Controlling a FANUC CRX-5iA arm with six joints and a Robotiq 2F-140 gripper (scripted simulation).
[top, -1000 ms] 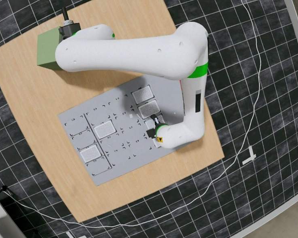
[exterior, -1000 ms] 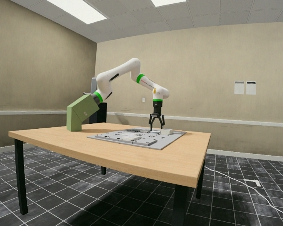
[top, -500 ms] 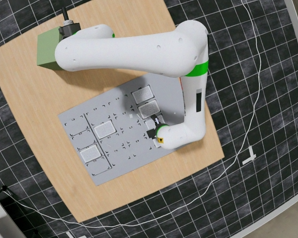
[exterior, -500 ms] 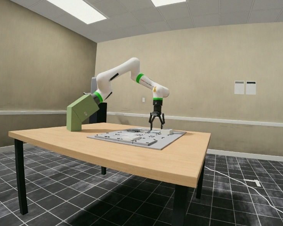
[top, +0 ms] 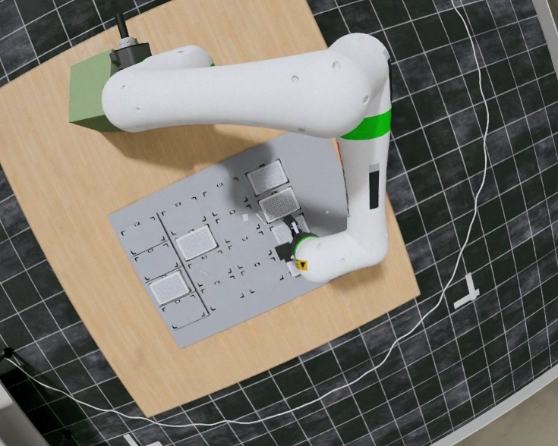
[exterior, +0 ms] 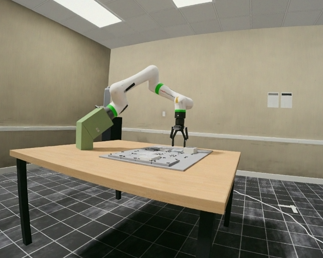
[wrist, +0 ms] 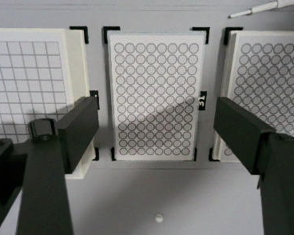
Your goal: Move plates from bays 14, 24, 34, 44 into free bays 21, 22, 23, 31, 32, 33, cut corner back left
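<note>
The white block lies 11 cm ahead of my hand, 2 cm to the left of it and 4 cm below it. The rest, counted from my hand: sealed plate: 21 cm behind, 4 cm to the right, 5 cm below.
</note>
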